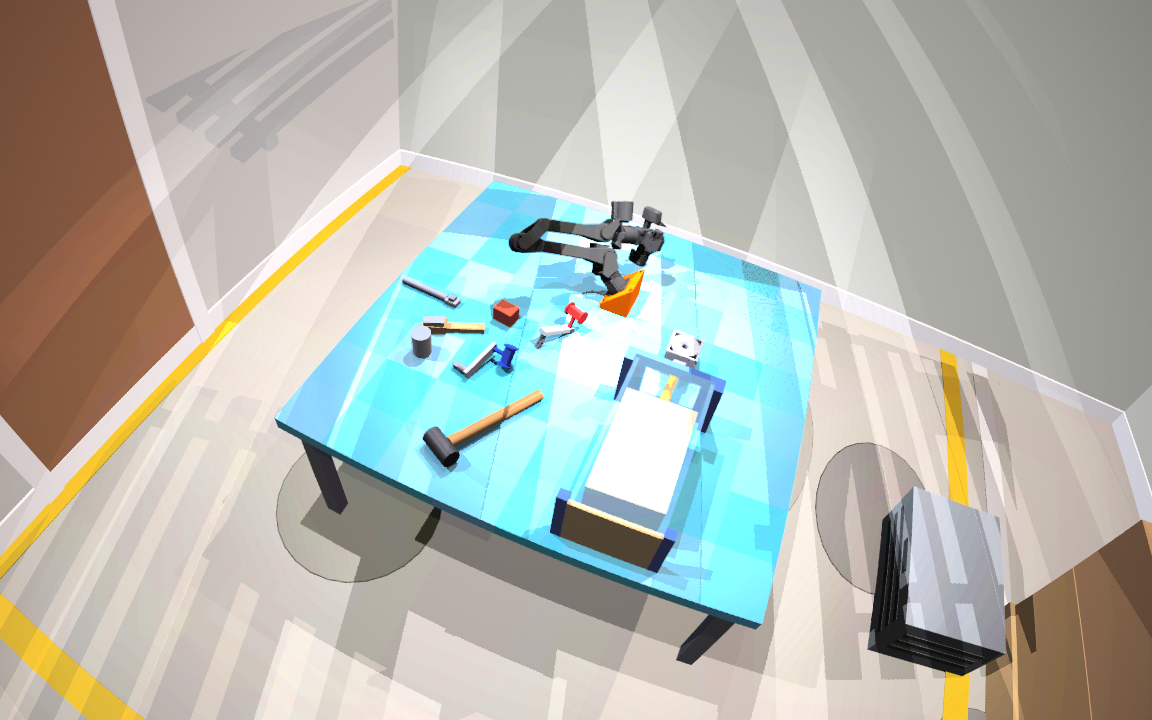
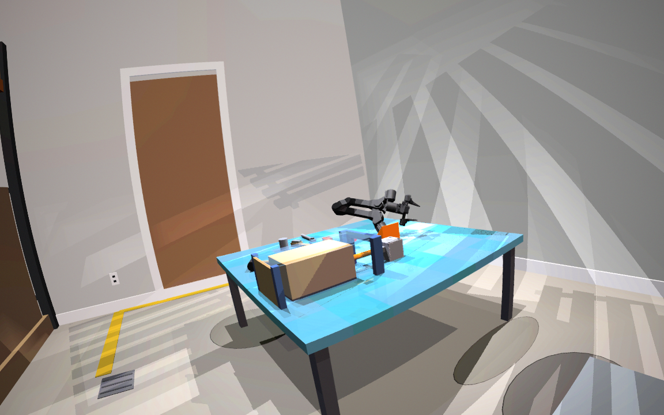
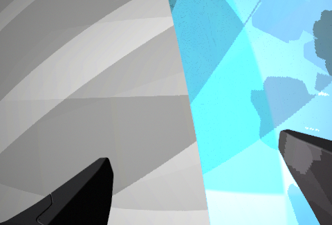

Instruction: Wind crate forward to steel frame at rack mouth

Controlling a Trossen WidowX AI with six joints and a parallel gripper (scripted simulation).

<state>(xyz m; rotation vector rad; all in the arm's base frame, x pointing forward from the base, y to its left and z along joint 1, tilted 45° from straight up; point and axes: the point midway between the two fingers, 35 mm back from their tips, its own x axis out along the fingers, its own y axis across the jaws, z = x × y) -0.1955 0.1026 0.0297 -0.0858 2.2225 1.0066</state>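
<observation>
Now: the winch handle 440 mm ahead of my gripper tip, 180 mm to the right of it and 90 mm below it. Also, from my gripper tip: red knob: 400 mm ahead, 150 mm to the right, 80 mm below; grey winch: 400 mm ahead, 160 mm to the left, 90 mm below; blue-ended crank: 630 mm ahead, 320 mm to the right, 100 mm below.
</observation>
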